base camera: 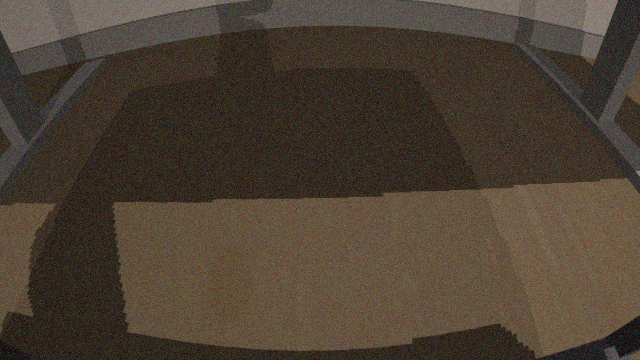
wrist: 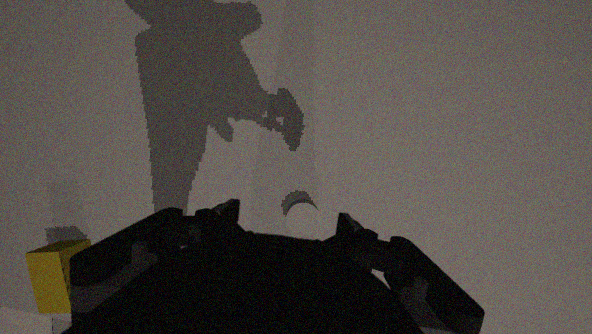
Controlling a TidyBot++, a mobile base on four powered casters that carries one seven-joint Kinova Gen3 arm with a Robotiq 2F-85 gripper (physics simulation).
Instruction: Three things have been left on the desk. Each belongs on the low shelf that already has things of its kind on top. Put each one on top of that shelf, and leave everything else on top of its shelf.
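Note:
Pale round thing, (wrist: 303, 218). Yellow block (wrist: 48, 266). Grey desk (wrist: 457, 132). My gripper (wrist: 288, 217). Gripper and things visible.

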